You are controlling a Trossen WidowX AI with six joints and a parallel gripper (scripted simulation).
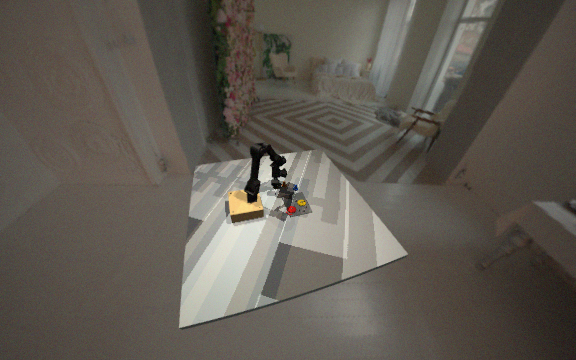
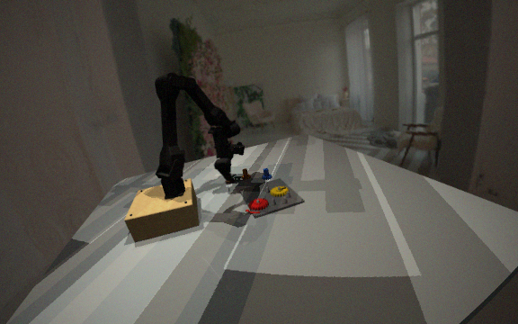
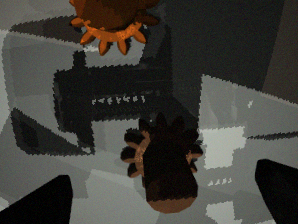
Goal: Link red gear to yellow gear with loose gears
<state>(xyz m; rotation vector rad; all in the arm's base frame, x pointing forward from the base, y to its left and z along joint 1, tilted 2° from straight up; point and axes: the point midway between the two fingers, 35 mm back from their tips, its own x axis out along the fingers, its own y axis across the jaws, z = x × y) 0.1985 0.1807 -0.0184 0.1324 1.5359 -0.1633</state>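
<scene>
My gripper tip is 270 mm to the left of the red gear, 70 mm short of it and 10 mm above it. The rest, counted from my gripper tip: orange gear (70 mm ahead, 10 mm to the left, 10 mm below); blue gear (160 mm ahead, 50 mm to the right, 10 mm below); yellow gear (220 mm to the right, 160 mm ahead, 10 mm below).
</scene>
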